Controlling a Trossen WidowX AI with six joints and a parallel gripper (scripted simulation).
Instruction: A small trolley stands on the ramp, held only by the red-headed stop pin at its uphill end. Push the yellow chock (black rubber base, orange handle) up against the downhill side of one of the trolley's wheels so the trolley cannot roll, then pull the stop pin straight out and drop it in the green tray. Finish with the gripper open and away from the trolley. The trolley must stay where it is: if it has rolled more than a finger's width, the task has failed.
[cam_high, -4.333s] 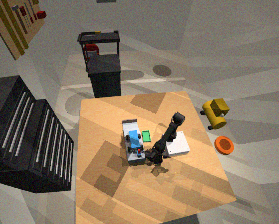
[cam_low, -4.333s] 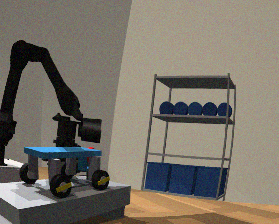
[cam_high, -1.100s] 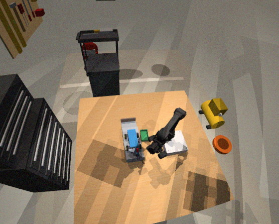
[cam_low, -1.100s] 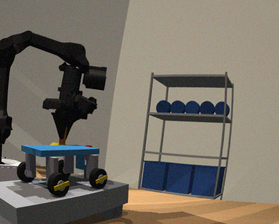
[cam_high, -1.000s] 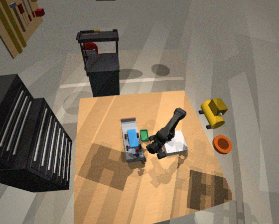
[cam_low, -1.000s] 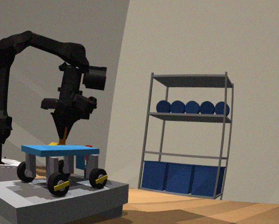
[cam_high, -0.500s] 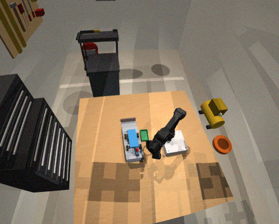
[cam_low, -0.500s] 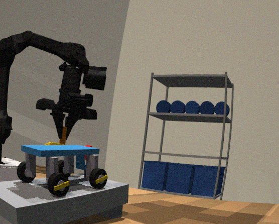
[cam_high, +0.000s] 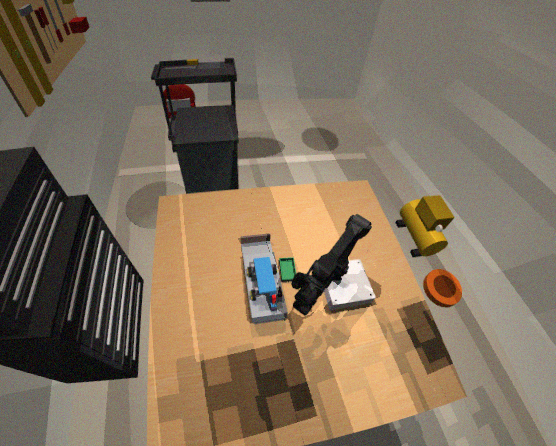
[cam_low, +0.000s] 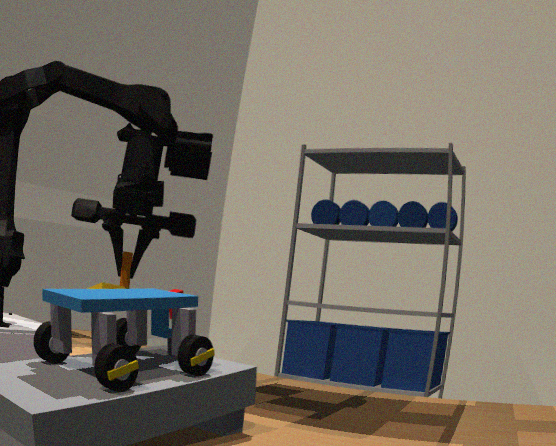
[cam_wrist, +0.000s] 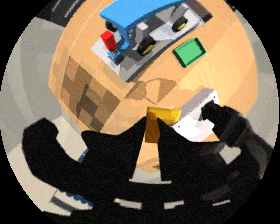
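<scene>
My gripper tip is 20 mm to the left of the yellow chock, 10 mm past it and 10 mm above it. Also, from my gripper tip: red-headed stop pin 140 mm ahead, 40 mm below, 10 mm to the right; then grey ramp 180 mm ahead, 130 mm below, 120 mm to the right; then blue-topped trolley 180 mm ahead, 120 mm to the right, 60 mm below.
</scene>
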